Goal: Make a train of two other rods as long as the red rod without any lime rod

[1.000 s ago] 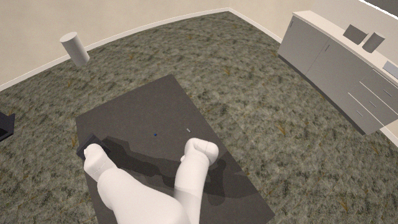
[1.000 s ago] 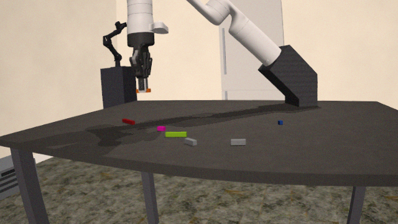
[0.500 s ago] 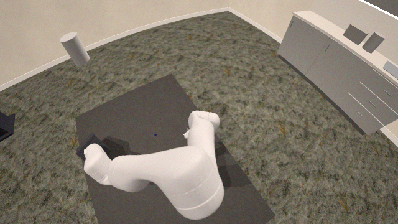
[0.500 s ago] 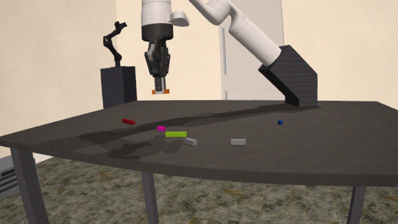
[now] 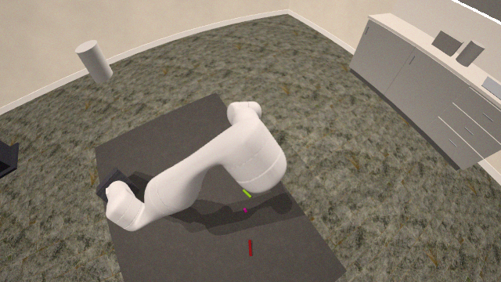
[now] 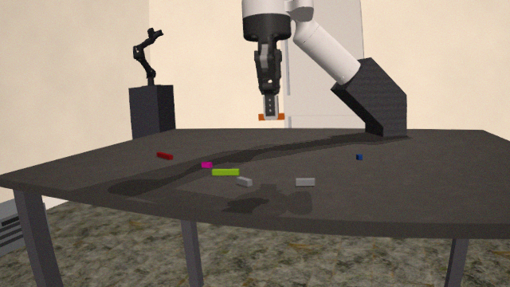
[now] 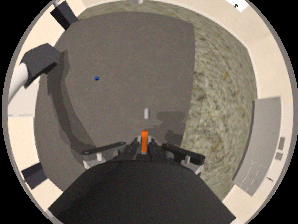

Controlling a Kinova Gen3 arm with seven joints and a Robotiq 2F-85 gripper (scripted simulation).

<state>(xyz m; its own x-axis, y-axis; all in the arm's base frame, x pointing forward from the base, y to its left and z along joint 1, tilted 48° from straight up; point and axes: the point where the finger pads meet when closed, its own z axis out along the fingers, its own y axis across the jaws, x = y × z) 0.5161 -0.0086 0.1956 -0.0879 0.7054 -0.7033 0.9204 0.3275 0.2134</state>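
Now: the lime rod 50 mm behind my hand, 100 mm to the right of it and 120 mm below it. Round my hand: orange rod (10 mm below); magenta rod (110 mm behind, 160 mm to the right, 120 mm below); blue rod (190 mm behind, 150 mm to the left, 120 mm below).
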